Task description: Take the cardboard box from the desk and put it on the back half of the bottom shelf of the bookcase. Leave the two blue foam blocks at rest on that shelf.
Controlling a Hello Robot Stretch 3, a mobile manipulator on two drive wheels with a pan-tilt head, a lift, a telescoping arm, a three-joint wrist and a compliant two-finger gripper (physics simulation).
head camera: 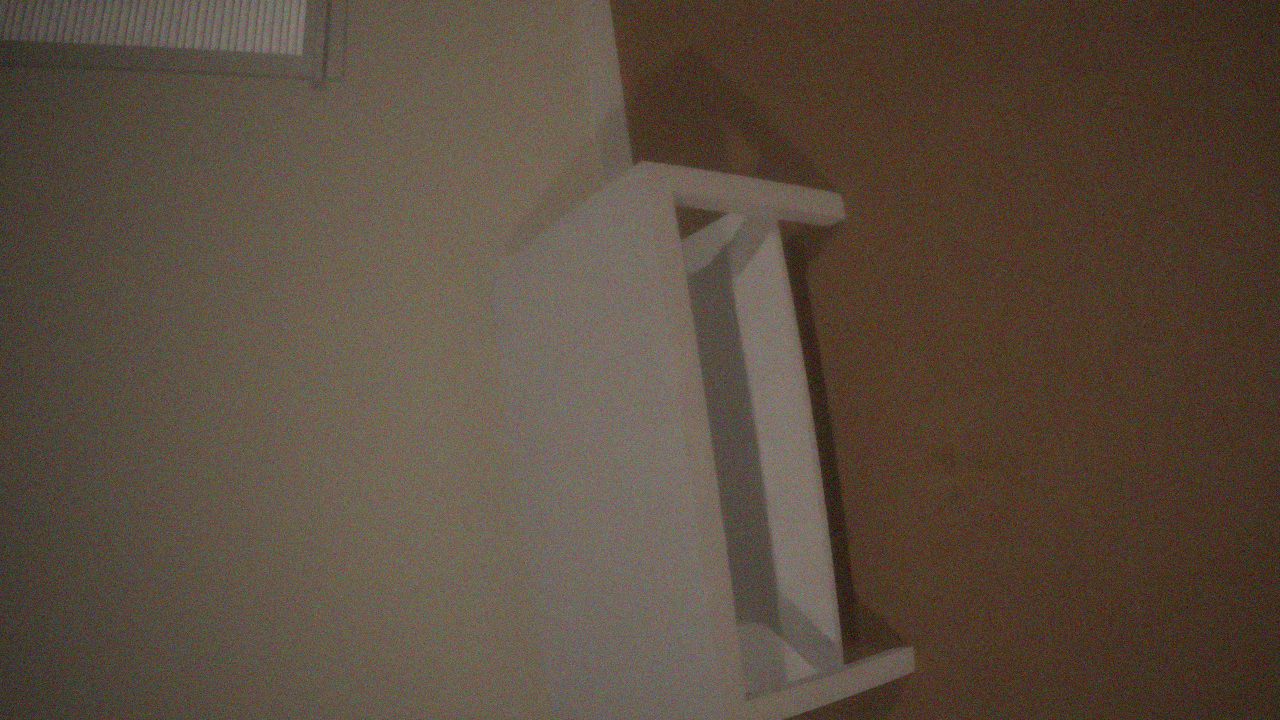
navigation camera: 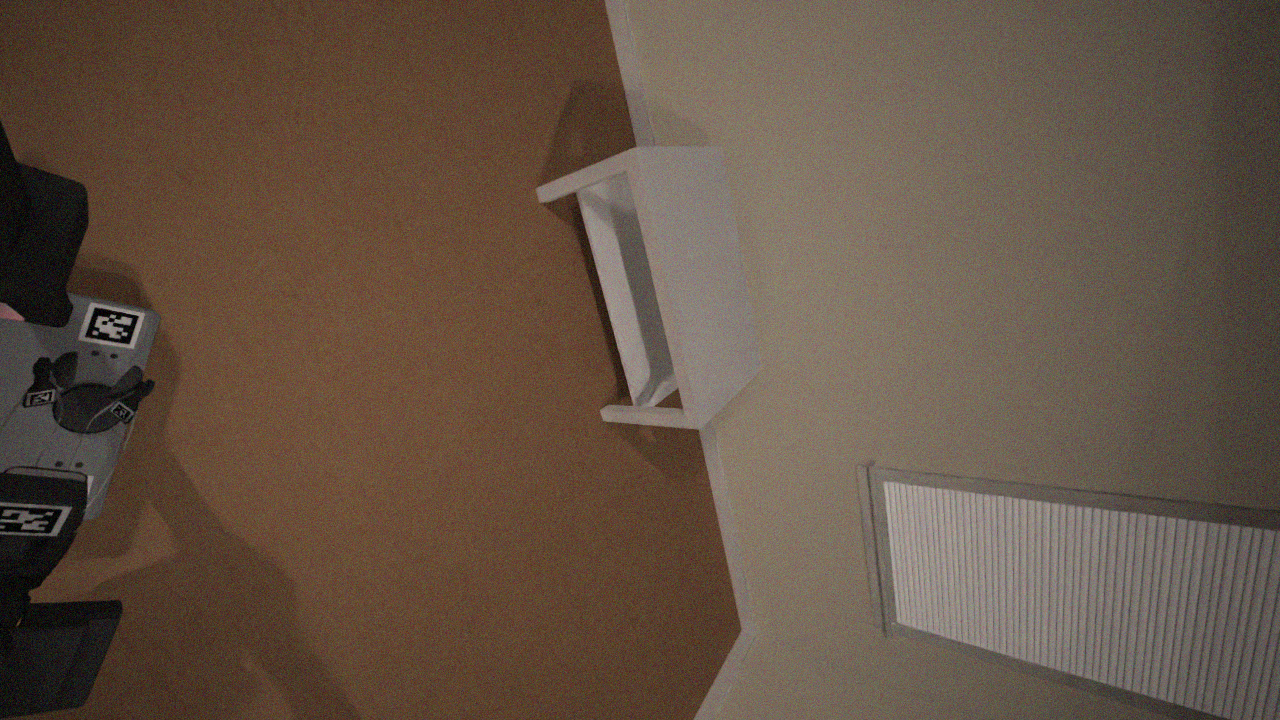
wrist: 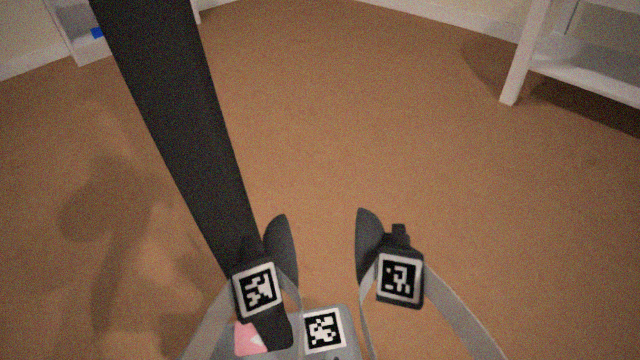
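Where they show: gripper, fingertip midpoint: point(navigation camera: 105, 362) point(wrist: 323, 236); robot's base, link origin: point(navigation camera: 88, 404).
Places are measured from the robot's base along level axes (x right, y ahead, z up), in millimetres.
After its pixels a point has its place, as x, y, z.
Observation:
My gripper point(navigation camera: 95, 374) @[-67, 2, 490] point(wrist: 323, 236) @[-67, 2, 490] is open, with its fingers apart and bare floor and part of my base showing between them. It hangs above my base. In the wrist view, a blue block point(wrist: 96, 33) @[-1972, -996, 126] shows partly at the top left, low in a white bookcase point(wrist: 93, 54) @[-1883, -1024, 38]. My black arm or mast hides part of the bookcase, and a second blue block cannot be made out. The cardboard box and the desk do not show in the head or navigation view.
A white table with a lower shelf point(head camera: 608, 402) @[-502, 1281, 450] point(navigation camera: 698, 268) @[-649, 1208, 450] stands against the wall; a white leg and shelf point(wrist: 520, 62) @[-845, 839, 169] show at the wrist view's right. A slatted panel point(head camera: 152, 22) @[48, 2179, 1235] point(navigation camera: 1074, 582) @[265, 2315, 1449] is on the wall. My grey base point(navigation camera: 26, 344) @[-83, -77, 160] point(wrist: 350, 325) @[-131, 41, 155] is below the gripper.

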